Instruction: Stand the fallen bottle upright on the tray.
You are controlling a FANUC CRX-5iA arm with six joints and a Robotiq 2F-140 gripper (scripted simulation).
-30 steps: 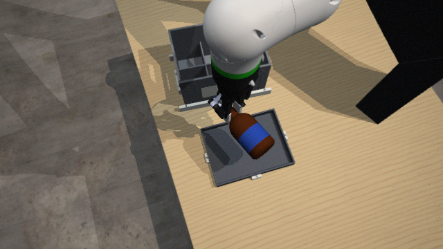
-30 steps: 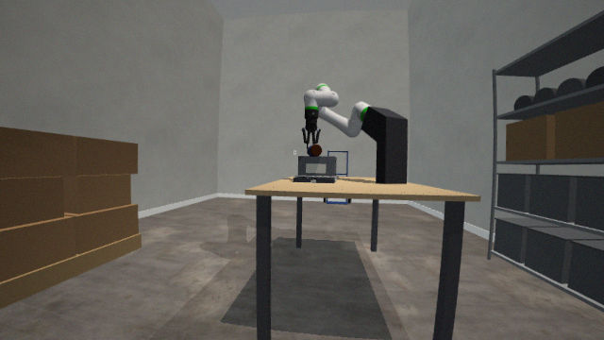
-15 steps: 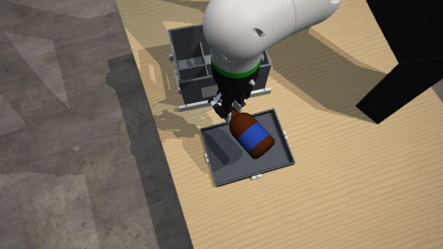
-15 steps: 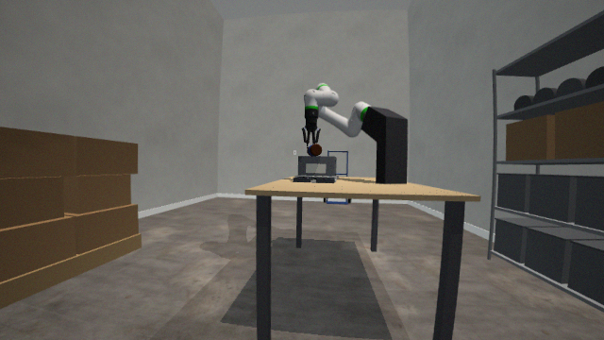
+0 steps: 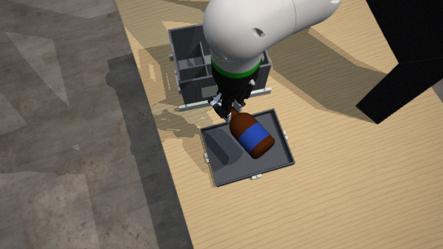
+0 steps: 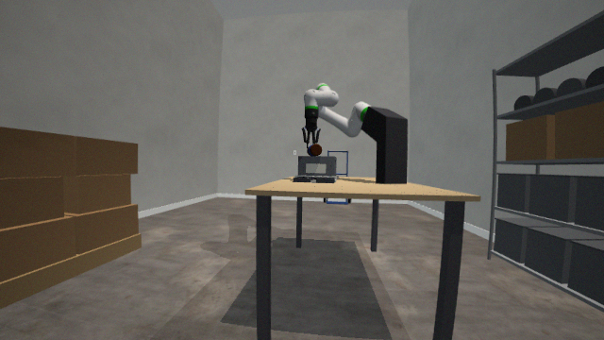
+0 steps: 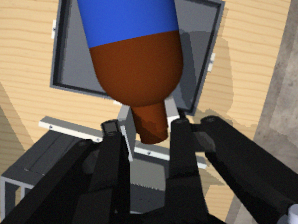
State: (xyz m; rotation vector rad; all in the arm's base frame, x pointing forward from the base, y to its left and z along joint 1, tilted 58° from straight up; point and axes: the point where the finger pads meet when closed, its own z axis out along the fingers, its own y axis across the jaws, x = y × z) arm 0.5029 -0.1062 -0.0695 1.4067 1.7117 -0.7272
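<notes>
Right now my hand is 50 mm to the right of the bottle and 20 mm above it. Round my hand: dark grey crate (200 mm to the right, 140 mm below, 100 mm behind); then tray (210 mm below, 60 mm to the left, 20 mm behind).
</notes>
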